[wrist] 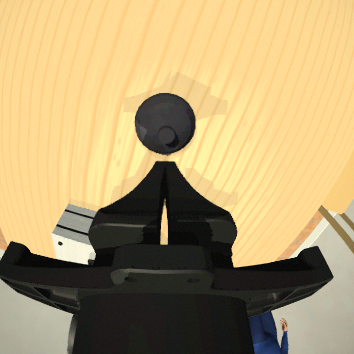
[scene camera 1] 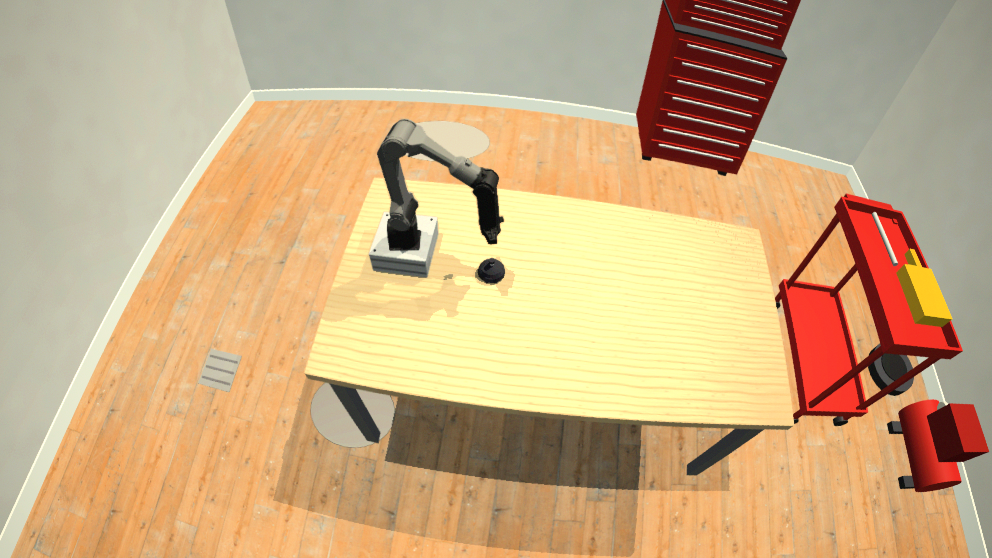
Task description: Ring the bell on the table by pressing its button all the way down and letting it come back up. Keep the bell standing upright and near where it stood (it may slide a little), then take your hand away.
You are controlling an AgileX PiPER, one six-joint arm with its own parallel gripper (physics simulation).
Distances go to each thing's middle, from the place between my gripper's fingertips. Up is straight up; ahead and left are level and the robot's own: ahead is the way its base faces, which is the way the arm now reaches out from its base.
Labels:
My hand is 110 mm above the dark round bell (wrist: pixel 165 108).

